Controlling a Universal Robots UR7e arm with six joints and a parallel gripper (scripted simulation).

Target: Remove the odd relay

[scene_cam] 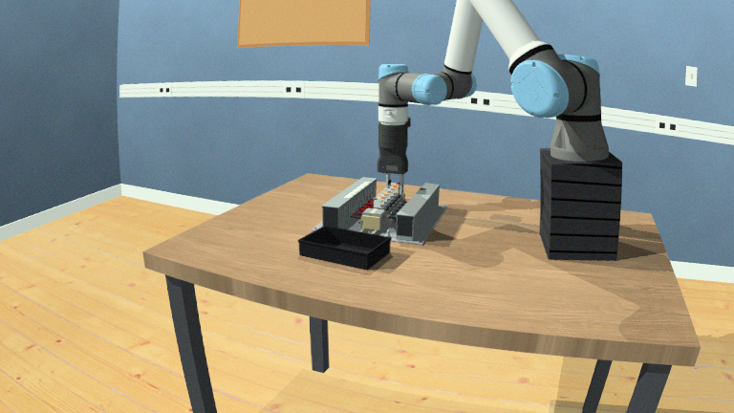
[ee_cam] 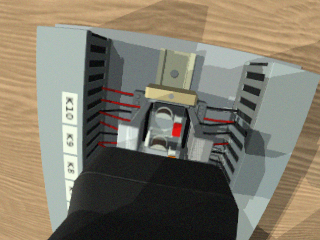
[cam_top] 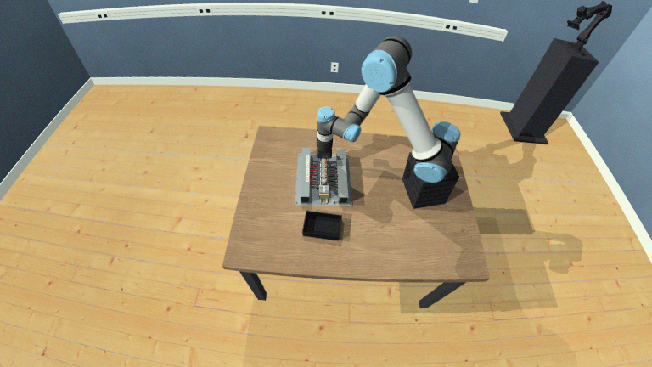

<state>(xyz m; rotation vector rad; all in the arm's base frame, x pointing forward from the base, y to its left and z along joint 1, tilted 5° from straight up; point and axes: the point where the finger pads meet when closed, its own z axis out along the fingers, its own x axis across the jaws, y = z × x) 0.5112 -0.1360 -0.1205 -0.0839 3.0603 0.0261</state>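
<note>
Now: the relay 10 mm below my hand. From my hand the other things lie so: relay panel (90 mm to the left, 30 mm below, 10 mm behind); black parts tray (360 mm to the left, 40 mm below, 10 mm behind).
</note>
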